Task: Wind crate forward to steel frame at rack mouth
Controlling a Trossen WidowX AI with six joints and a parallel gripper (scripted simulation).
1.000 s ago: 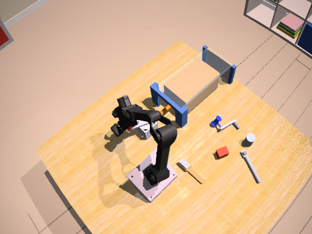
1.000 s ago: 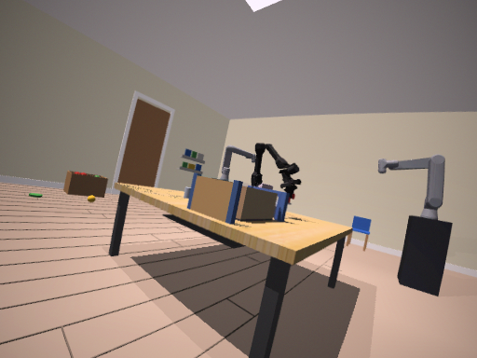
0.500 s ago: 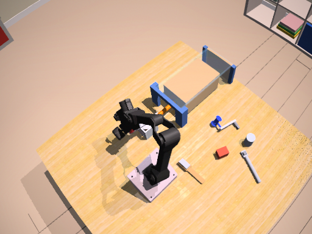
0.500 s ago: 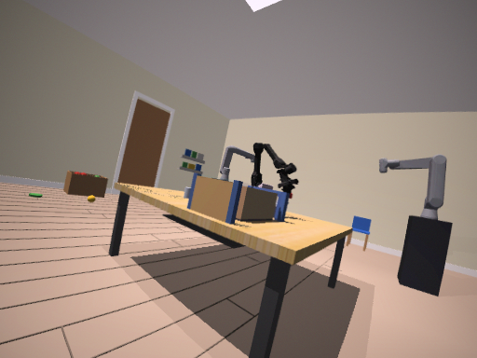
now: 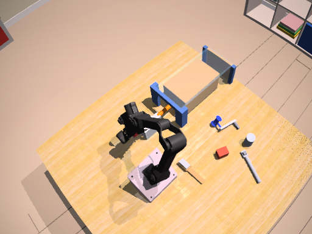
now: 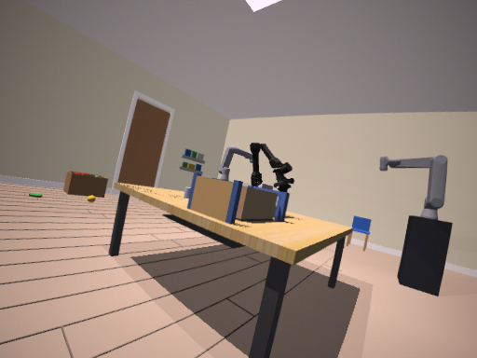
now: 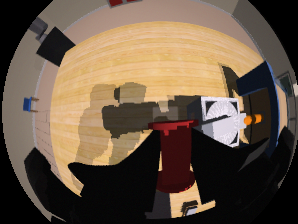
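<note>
The crank handle is 4 cm ahead of my gripper tip, 3 cm below it and 1 cm to the right of it. From my gripper tip the other things lie so: blue steel frame 26 cm ahead, 3 cm below; winch 10 cm below, 8 cm ahead, 1 cm to the right; red knob 2 cm to the right.
</note>
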